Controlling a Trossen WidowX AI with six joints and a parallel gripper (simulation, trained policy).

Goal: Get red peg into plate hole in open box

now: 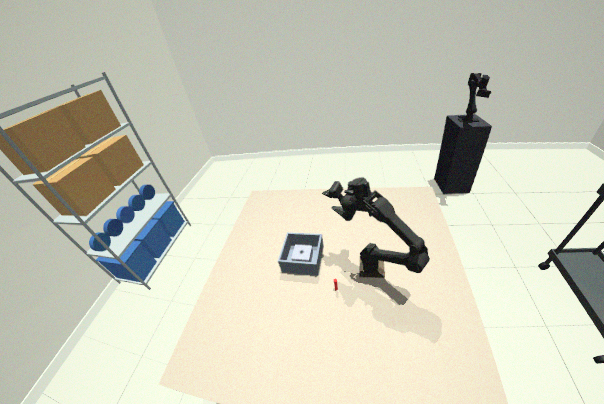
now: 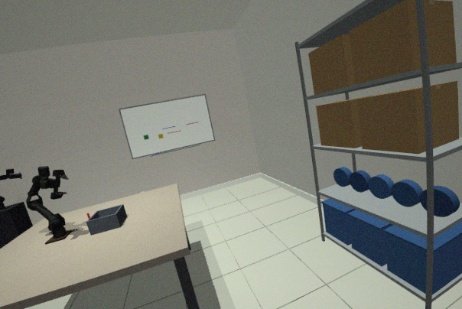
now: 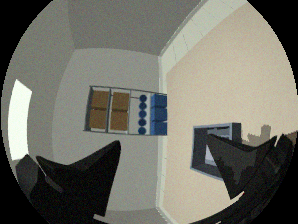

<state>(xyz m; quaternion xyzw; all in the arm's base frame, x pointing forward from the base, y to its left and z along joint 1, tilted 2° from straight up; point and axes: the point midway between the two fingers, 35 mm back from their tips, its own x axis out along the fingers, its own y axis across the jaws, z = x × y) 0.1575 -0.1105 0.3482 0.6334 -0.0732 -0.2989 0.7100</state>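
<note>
My gripper tip is 31 cm above the red peg, 23 cm to the right of it and 2 cm past it. Round my gripper tip: grey-blue box 32 cm below, 15 cm ahead, 5 cm to the left; plate 30 cm below, 15 cm ahead, 5 cm to the left.
</note>
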